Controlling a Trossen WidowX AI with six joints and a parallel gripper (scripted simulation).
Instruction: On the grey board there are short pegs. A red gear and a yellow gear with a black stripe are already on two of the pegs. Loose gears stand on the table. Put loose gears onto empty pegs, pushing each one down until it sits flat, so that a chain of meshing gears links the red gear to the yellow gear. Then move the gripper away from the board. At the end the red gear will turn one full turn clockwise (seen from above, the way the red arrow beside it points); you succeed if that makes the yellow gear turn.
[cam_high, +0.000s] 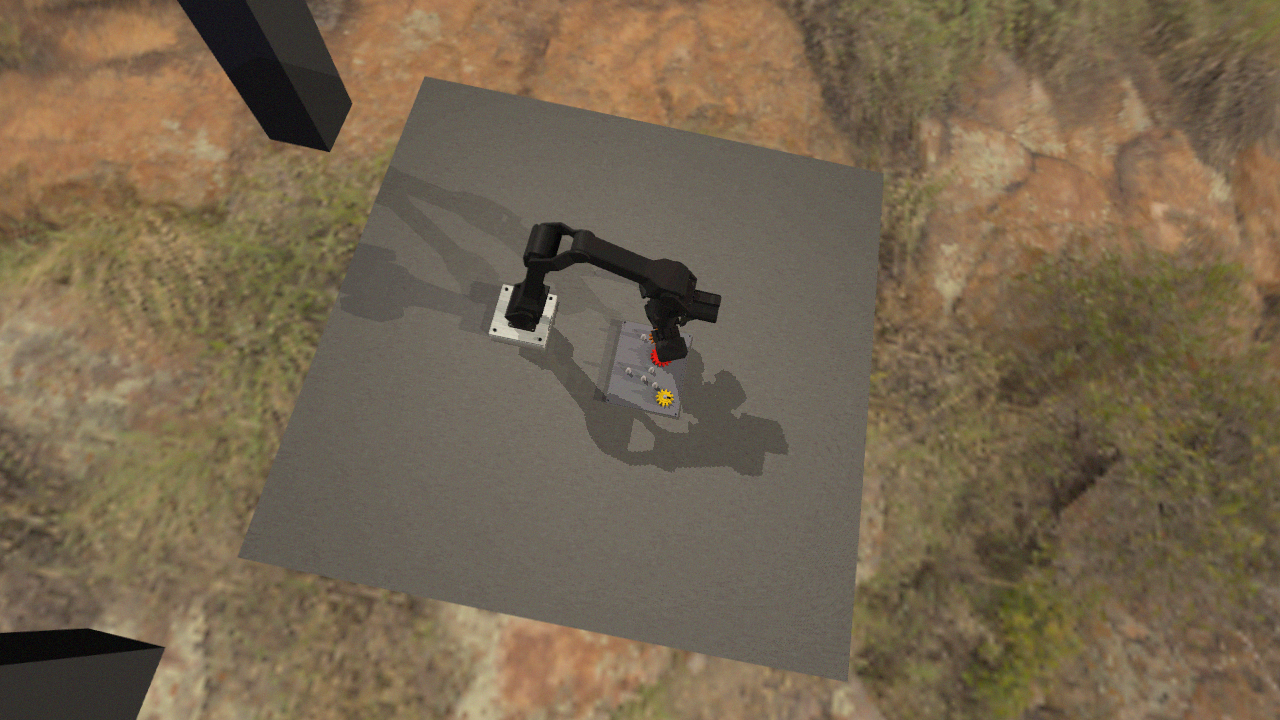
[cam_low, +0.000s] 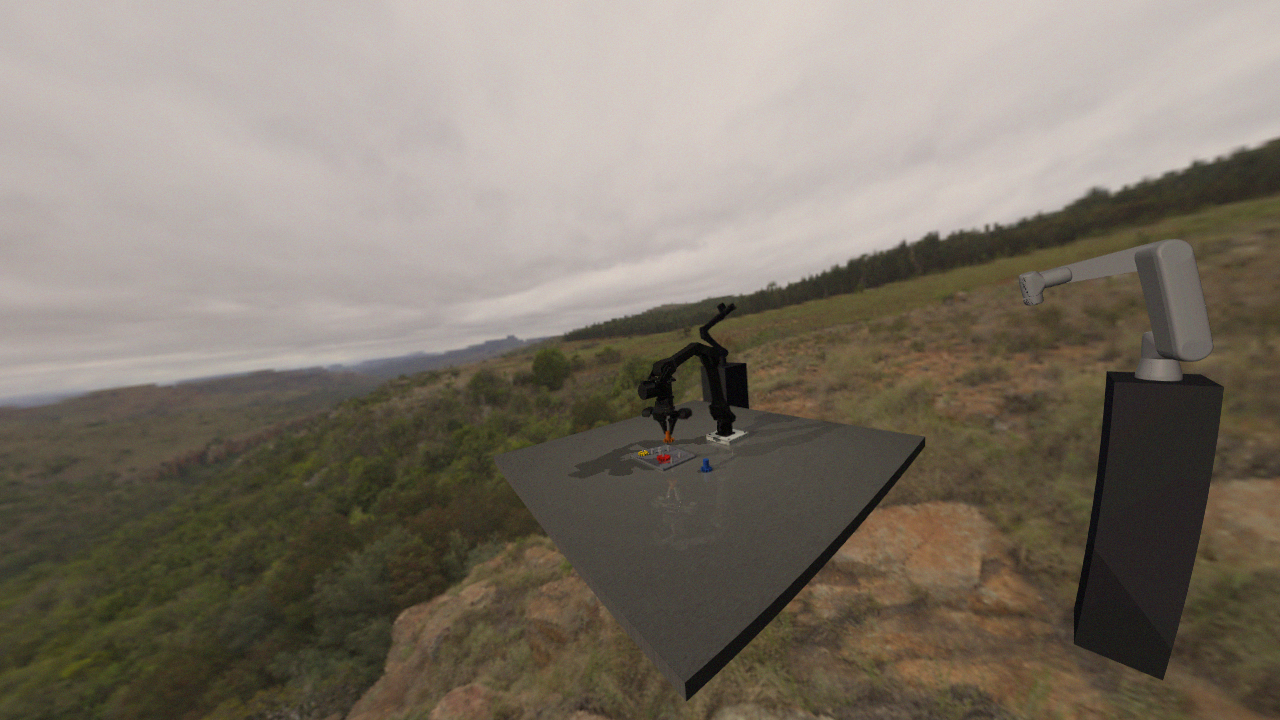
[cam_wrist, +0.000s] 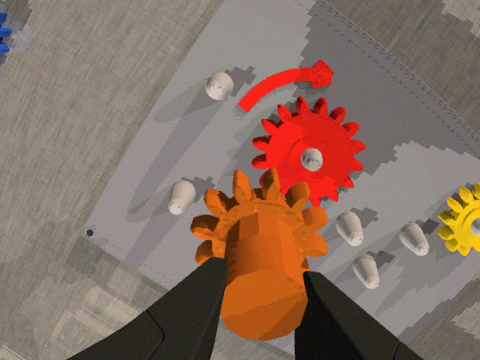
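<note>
The grey board lies 10 cm below my gripper tip and 5 cm to the right of it. Round my gripper tip: red arrow 10 cm below, 4 cm ahead, 1 cm to the left; red gear 9 cm below, 2 cm to the right, 2 cm ahead; orange gear 1 cm below.
</note>
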